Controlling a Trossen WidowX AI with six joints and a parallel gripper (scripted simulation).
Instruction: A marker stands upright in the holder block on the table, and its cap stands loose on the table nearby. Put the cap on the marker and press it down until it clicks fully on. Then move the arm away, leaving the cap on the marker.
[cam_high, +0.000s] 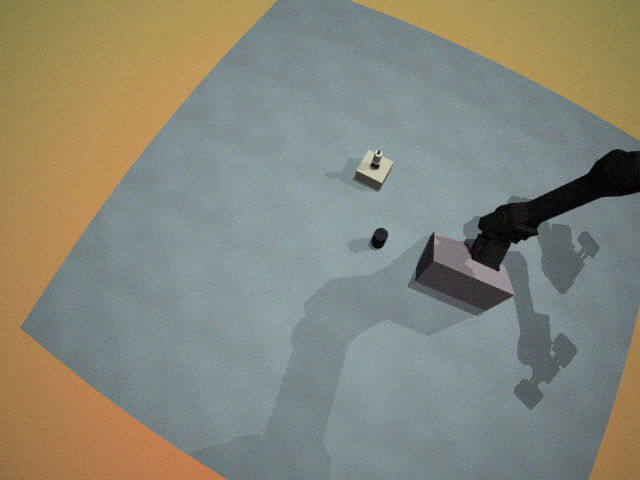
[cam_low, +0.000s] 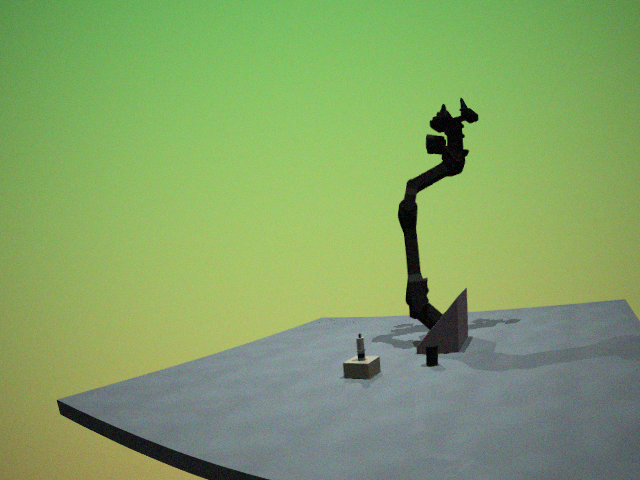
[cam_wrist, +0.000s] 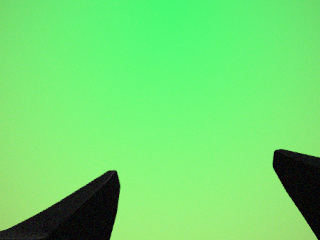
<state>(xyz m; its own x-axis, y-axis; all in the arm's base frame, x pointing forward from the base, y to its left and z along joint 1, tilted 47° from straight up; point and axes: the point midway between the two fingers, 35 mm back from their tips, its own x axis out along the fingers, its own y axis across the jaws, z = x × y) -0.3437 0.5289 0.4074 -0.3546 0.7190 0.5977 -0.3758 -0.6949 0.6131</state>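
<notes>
Now: gripper tip 750 mm above the marker cap, 550 mm short of it and 20 mm to the left of it. Round my gripper tip: holder block 750 mm below, 630 mm ahead, 170 mm to the right.
</notes>
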